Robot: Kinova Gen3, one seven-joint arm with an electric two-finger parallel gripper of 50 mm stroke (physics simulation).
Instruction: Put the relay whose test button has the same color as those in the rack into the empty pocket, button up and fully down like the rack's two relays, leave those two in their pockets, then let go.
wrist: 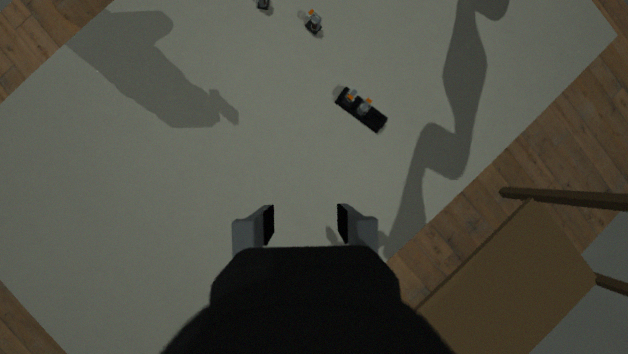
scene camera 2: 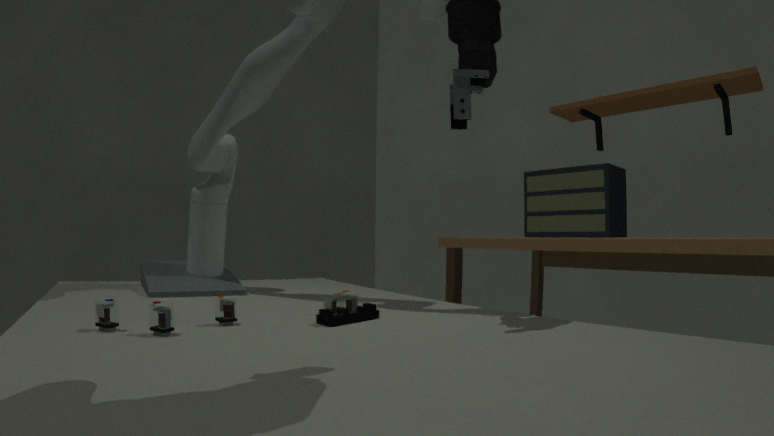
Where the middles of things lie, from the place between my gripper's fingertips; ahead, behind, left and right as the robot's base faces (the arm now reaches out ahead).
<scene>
The black rack (scene camera 2: 363, 315) is 190 mm behind my hand, 70 mm to the right of it and 270 mm below it.
</scene>
